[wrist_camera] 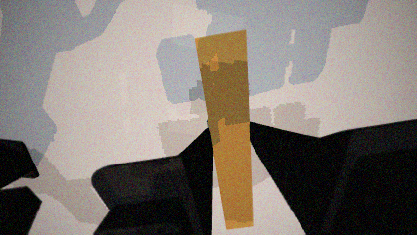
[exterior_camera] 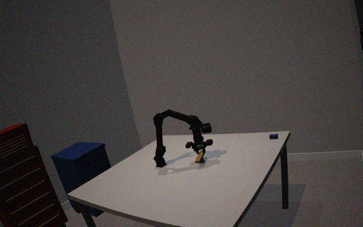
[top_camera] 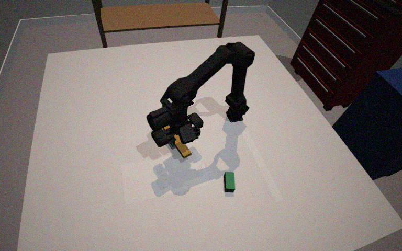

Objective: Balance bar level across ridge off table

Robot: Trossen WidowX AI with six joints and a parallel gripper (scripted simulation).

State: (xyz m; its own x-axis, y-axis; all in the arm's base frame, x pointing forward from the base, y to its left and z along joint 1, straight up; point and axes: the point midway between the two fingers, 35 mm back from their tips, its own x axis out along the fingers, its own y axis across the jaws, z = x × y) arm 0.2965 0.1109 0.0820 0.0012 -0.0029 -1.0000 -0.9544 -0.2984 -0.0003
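Right now my gripper tip is 3 cm to the left of the bar and 1 cm short of it. The rest, counted from my gripper tip: blue block (44 cm ahead, 39 cm to the left, 3 cm below); green block (20 cm to the left, 15 cm behind, 3 cm below).
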